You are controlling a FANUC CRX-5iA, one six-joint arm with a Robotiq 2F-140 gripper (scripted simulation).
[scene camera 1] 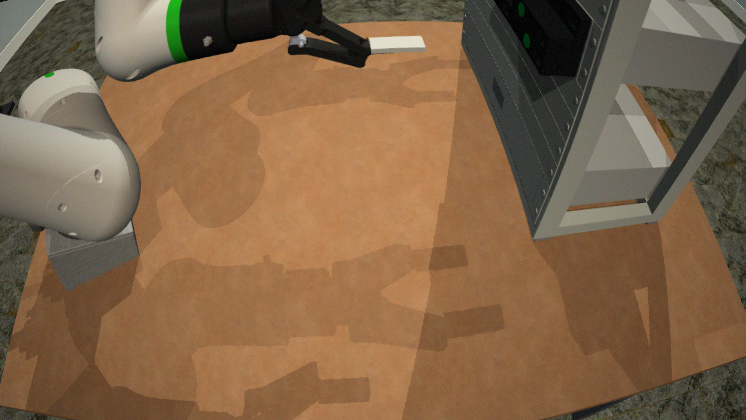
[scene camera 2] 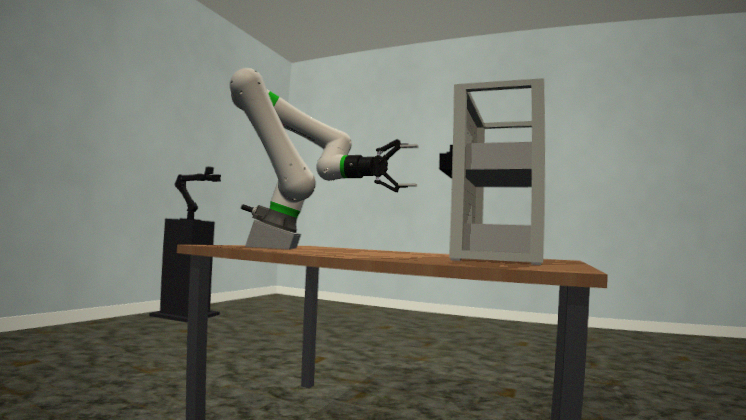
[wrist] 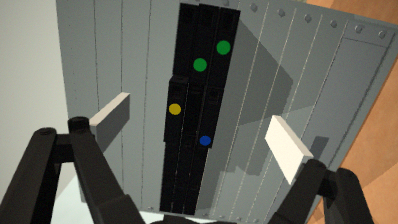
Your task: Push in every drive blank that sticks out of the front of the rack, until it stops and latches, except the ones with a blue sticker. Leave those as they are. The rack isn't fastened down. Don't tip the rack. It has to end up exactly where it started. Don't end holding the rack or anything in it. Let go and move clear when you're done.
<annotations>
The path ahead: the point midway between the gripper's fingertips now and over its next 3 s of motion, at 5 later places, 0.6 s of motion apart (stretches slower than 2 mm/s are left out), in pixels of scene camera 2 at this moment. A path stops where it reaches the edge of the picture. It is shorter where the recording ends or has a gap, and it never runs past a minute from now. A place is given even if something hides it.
My gripper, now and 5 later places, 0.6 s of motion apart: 416, 165; 422, 168; 437, 174; 440, 175; 438, 162; 436, 160
</annotations>
